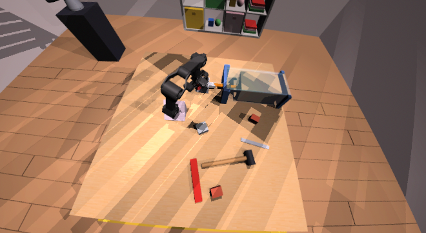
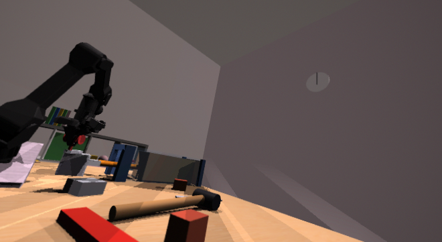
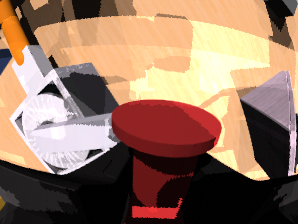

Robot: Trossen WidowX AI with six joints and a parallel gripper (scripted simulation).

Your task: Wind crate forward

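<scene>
My gripper tip is 20 mm short of the winch handle, 30 mm to the right of it and 10 mm above it. Also, from my gripper tip: red grip (20 mm above); blue steel frame (200 mm ahead, 80 mm to the left, 10 mm below); winch (30 mm ahead, 80 mm to the left, 80 mm below).
</scene>
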